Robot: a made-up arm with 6 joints. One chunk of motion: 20 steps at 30 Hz.
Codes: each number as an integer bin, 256 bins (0 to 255) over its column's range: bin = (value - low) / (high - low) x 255, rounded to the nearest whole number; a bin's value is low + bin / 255 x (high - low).
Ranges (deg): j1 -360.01..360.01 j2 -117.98..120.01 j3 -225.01..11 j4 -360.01..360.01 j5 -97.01..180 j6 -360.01..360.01
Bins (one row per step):
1: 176 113 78 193 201 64
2: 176 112 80 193 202 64
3: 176 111 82 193 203 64
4: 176 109 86 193 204 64
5: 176 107 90 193 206 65
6: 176 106 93 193 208 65
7: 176 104 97 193 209 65
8: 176 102 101 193 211 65
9: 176 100 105 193 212 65
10: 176 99 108 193 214 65
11: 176 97 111 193 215 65
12: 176 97 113 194 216 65
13: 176 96 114 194 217 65
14: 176 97 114 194 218 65
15: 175 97 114 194 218 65
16: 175 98 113 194 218 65
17: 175 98 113 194 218 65
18: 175 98 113 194 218 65
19: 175 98 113 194 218 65
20: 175 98 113 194 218 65
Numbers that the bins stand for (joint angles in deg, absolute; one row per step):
1: 136.94 -12.52 -152.82 184.95 121.34 -179.30
2: 136.94 -13.45 -150.97 184.95 122.43 -179.30
3: 136.94 -14.38 -149.12 184.95 123.51 -179.30
4: 136.94 -16.25 -145.41 184.95 124.60 -179.30
5: 136.94 -18.12 -141.71 184.95 126.77 -176.48
6: 136.94 -19.05 -138.94 184.95 128.94 -176.48
7: 136.94 -20.92 -135.23 184.95 130.03 -176.48
8: 136.94 -22.78 -131.53 184.95 132.20 -176.48
9: 136.94 -24.65 -127.83 184.95 133.29 -176.48
10: 136.94 -25.58 -125.05 184.95 135.46 -176.48
11: 136.94 -27.45 -122.28 184.95 136.55 -176.48
12: 136.94 -27.45 -120.43 187.77 137.63 -176.48
13: 136.94 -28.38 -119.50 187.77 138.72 -176.48
14: 136.94 -27.45 -119.50 187.77 139.81 -176.48
15: 134.12 -27.45 -119.50 187.77 139.81 -176.48
16: 134.12 -26.52 -120.43 187.77 139.81 -176.48
17: 134.12 -26.52 -120.43 187.77 139.81 -176.48
18: 134.12 -26.52 -120.43 187.77 139.81 -176.48
19: 134.12 -26.52 -120.43 187.77 139.81 -176.48
20: 134.12 -26.52 -120.43 187.77 139.81 -176.48

